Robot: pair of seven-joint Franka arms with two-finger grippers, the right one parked.
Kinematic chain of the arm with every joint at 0, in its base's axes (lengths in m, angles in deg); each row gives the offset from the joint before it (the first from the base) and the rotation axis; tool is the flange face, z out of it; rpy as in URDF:
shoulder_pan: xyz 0 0 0.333 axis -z
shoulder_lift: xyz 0 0 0 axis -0.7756 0.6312 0
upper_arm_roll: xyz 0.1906 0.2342 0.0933 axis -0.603 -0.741 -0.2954
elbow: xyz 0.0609 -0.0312 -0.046 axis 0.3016 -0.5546 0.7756
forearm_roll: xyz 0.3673 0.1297 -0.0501 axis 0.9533 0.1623 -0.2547
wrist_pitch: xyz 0 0 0 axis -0.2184 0.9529 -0.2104
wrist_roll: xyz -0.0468 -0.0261 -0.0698 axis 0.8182 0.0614 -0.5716
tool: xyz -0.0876 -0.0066 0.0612 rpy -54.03 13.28 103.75
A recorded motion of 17 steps. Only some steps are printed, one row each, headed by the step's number.
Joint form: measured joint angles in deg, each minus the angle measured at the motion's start. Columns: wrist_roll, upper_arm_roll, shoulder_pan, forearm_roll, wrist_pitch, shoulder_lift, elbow.
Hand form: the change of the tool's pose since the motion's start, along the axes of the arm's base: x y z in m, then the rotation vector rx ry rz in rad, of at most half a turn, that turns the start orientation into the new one. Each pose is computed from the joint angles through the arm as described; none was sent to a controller.
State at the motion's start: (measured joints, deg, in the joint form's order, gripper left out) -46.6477 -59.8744 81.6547 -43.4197 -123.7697 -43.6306 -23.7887
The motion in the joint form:
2: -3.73 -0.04 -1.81 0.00 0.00 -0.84 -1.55
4: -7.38 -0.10 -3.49 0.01 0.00 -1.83 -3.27
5: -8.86 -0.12 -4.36 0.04 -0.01 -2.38 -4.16
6: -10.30 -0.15 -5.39 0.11 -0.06 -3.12 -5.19
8: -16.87 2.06 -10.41 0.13 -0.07 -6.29 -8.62
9: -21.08 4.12 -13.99 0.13 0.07 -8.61 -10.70
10: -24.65 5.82 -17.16 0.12 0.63 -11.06 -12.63
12: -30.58 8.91 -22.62 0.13 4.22 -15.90 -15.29
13: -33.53 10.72 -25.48 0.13 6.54 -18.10 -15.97
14: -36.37 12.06 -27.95 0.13 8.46 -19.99 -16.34
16: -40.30 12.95 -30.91 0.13 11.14 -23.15 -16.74
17: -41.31 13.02 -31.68 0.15 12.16 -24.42 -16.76
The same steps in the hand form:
2: 0.0055 0.0231 -0.0026 0.0026 0.0126 -0.0316
4: 0.0089 0.0454 -0.0049 0.0042 0.0258 -0.0637
5: 0.0102 0.0569 -0.0056 0.0049 0.0317 -0.0734
6: 0.0115 0.0705 -0.0051 0.0052 0.0361 -0.0796
8: 0.0106 0.1118 0.0034 -0.0183 0.0479 -0.1401
9: 0.0069 0.1352 0.0127 -0.0372 0.0495 -0.1842
10: 0.0008 0.1566 0.0240 -0.0511 0.0509 -0.2195
12: -0.0180 0.1904 0.0511 -0.0681 0.0737 -0.2826
13: -0.0281 0.2047 0.0664 -0.0756 0.0858 -0.3171
14: -0.0366 0.2184 0.0809 -0.0808 0.0908 -0.3484
16: -0.0508 0.2409 0.1067 -0.0824 0.0867 -0.3834
17: -0.0570 0.2481 0.1179 -0.0807 0.0822 -0.3899

